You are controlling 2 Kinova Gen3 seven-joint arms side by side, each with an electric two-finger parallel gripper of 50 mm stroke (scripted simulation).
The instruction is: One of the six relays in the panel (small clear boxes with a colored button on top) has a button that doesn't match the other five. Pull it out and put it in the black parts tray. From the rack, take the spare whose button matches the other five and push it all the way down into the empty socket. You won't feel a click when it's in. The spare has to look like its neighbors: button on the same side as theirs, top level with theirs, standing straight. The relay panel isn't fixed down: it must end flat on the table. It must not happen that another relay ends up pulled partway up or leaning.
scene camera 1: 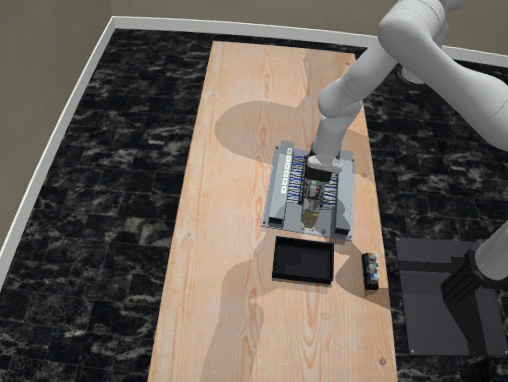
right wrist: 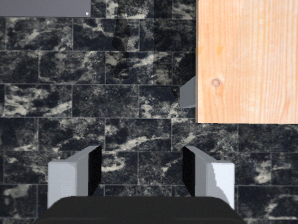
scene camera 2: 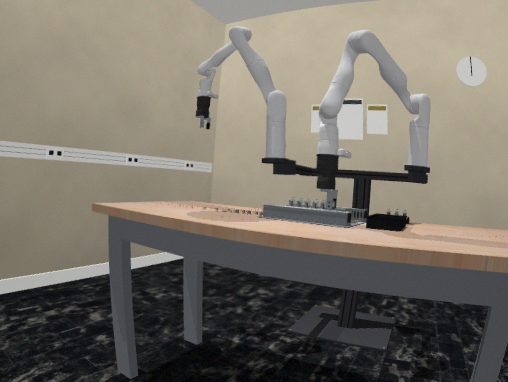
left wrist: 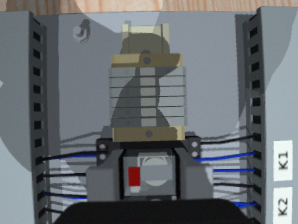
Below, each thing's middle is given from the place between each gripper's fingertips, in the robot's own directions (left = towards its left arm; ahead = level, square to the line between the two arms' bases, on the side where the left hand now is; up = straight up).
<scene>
Right now my left hand [scene camera 2: 331, 208] is 1 cm past the relay panel [scene camera 1: 300, 214], 5 cm to the left of it and 4 cm above it. Also, from my left hand: black parts tray [scene camera 1: 311, 261] 5 cm ahead, 20 cm to the left, 4 cm below.
Right now the relay panel is 40 cm ahead of my right hand, 73 cm to the left of it and 39 cm below it. The rest, counted from my right hand: black parts tray (46 cm ahead, 98 cm to the left, 39 cm below).
</scene>
